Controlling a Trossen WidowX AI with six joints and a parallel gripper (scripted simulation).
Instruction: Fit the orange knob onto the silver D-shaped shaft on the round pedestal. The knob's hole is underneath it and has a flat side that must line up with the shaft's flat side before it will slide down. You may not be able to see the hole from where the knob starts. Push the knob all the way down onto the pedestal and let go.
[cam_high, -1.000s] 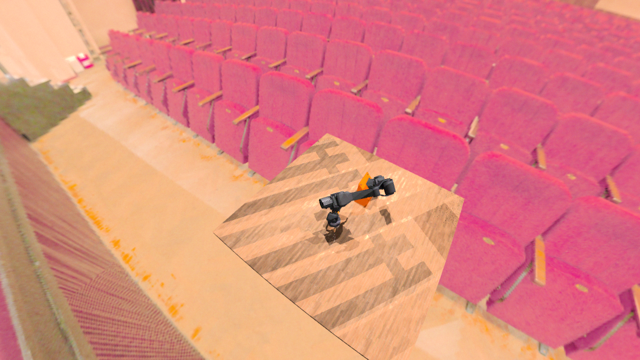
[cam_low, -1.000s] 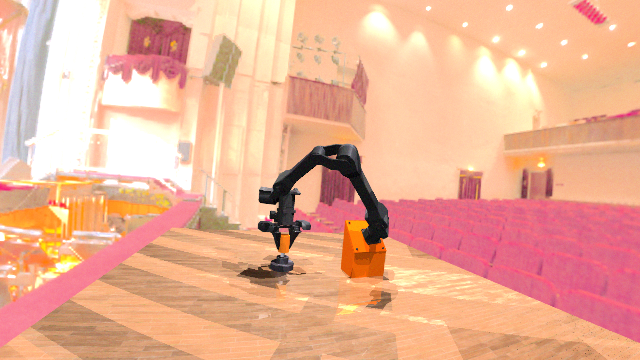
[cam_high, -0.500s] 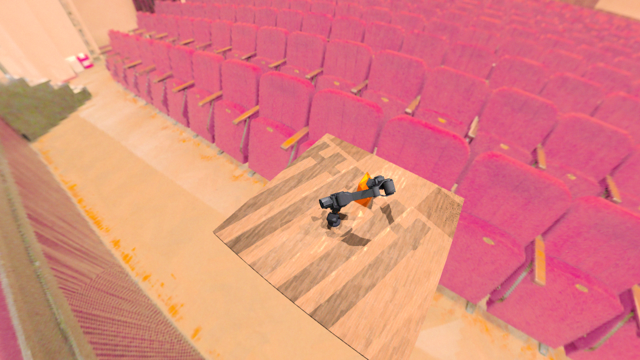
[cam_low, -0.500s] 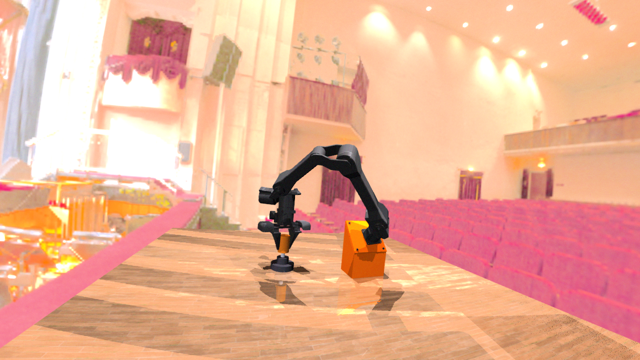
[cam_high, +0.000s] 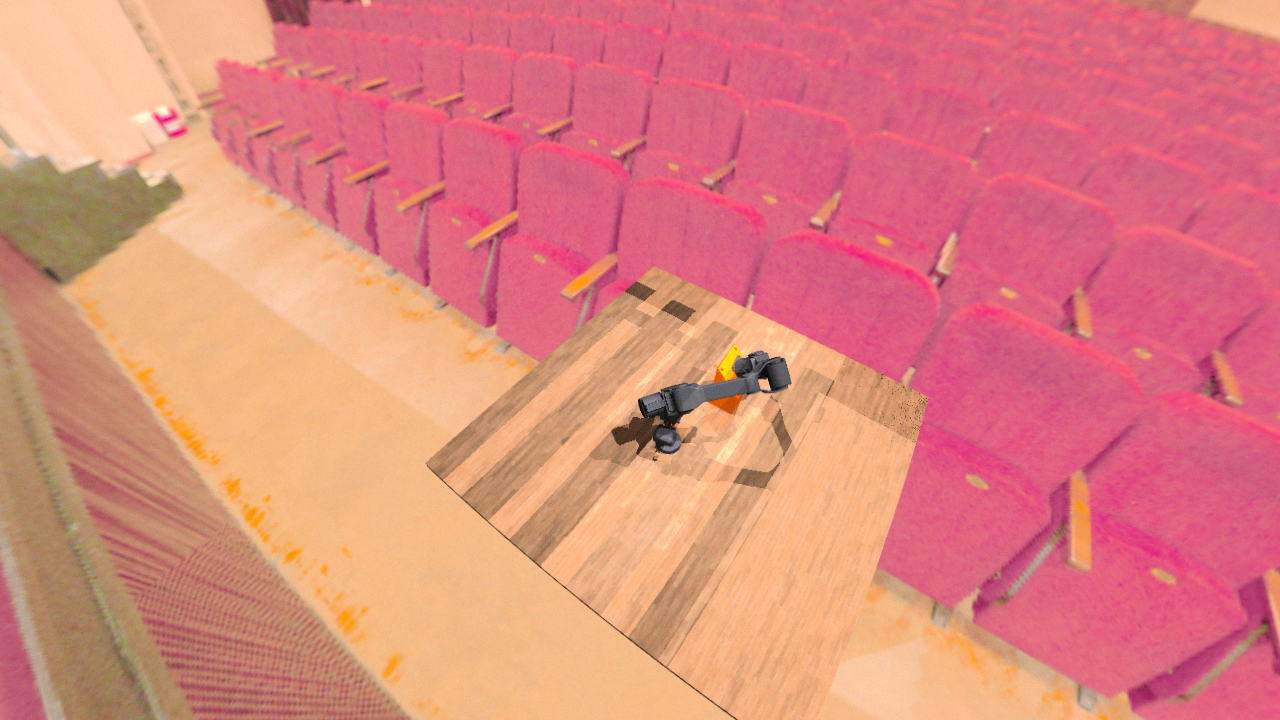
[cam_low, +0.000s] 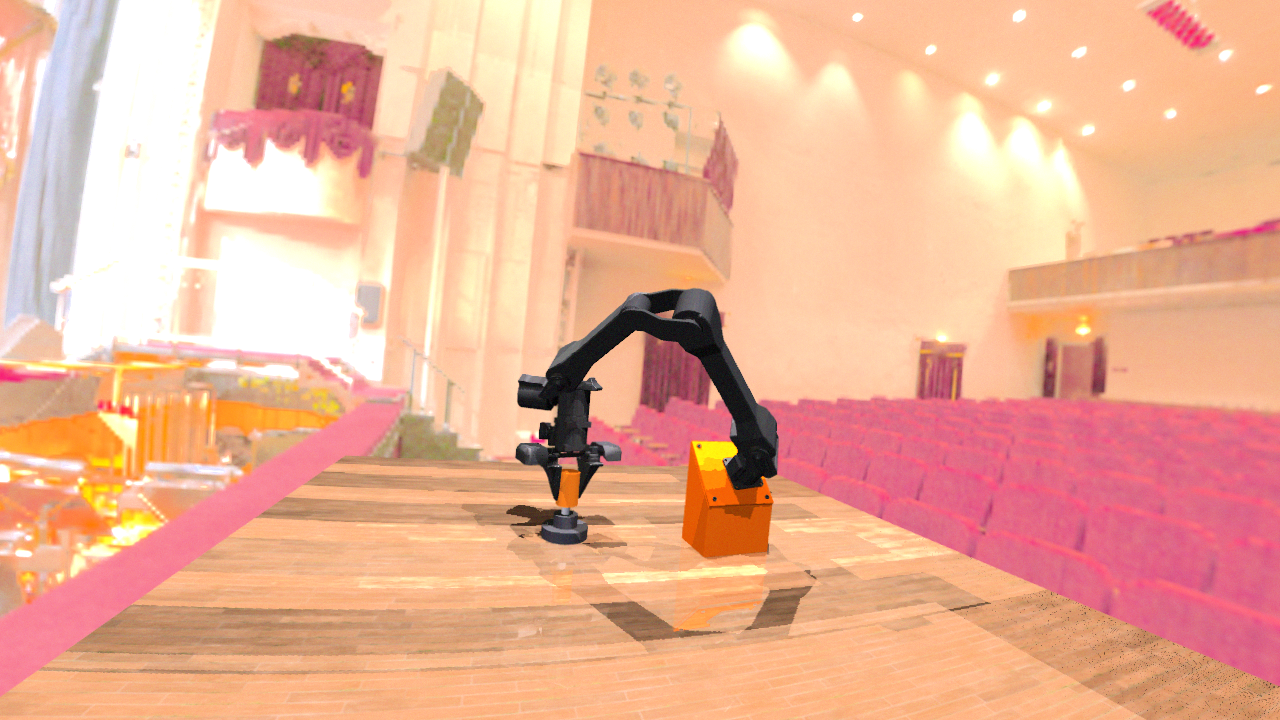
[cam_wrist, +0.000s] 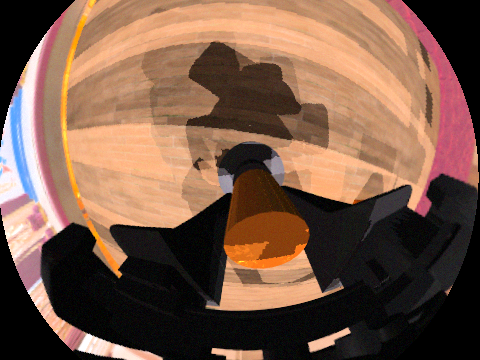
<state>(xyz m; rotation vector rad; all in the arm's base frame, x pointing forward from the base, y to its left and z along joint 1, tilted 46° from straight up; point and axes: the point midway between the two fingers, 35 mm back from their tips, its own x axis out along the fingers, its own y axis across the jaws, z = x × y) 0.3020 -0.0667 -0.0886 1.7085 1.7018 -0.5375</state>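
Right now my gripper tip is 4 cm below the orange knob. Also, from my gripper tip: round pedestal: 4 cm below.
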